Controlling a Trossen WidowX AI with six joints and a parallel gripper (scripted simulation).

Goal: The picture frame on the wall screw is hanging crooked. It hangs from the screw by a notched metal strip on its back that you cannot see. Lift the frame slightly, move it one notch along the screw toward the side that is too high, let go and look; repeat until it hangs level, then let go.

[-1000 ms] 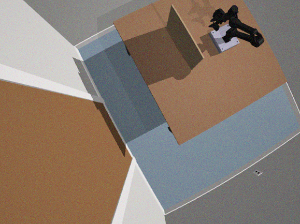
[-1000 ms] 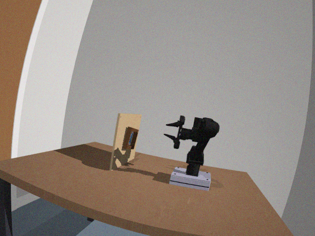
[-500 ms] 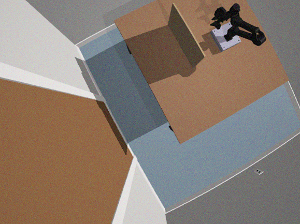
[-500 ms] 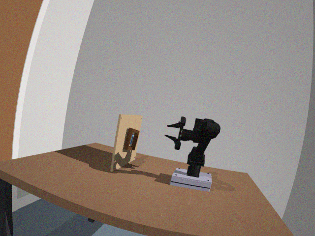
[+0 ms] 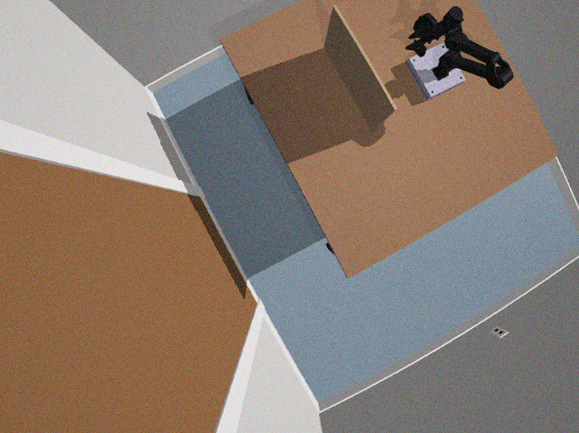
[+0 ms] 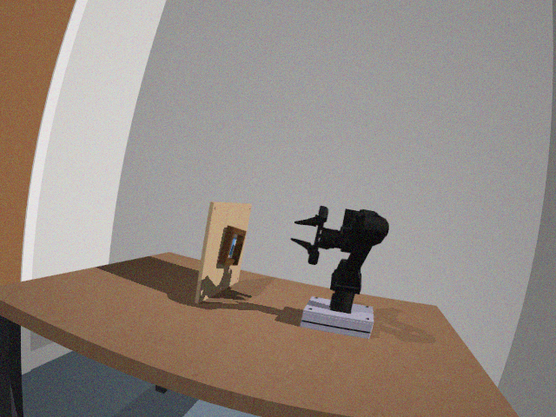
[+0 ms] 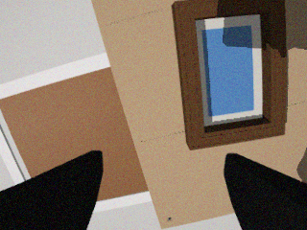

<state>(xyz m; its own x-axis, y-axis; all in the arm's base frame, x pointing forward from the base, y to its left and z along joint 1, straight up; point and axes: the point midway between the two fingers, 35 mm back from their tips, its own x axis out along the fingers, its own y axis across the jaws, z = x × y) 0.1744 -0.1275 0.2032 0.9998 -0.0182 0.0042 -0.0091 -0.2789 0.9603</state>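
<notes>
The picture frame lies 190 mm ahead of my gripper tip and 90 mm below it. From my gripper tip the other things lie so: wall panel (210 mm ahead, 100 mm below, 10 mm to the right).
</notes>
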